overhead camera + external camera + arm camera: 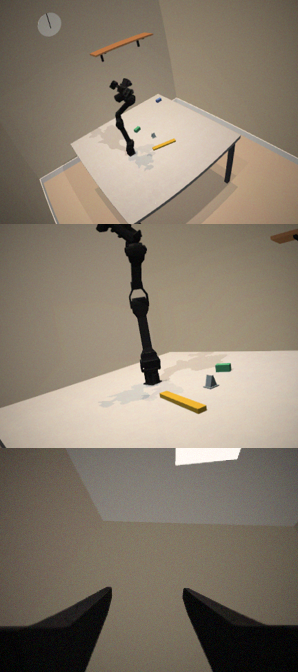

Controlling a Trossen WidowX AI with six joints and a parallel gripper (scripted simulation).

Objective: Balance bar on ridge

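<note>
Right now the yellow bar is 76 cm below my gripper tip, 29 cm ahead of it and 2 cm to the right of it. Also, from my gripper tip: blue block: 75 cm below, 75 cm ahead, 63 cm to the left; green block: 75 cm below, 37 cm to the left, 25 cm ahead.
</note>
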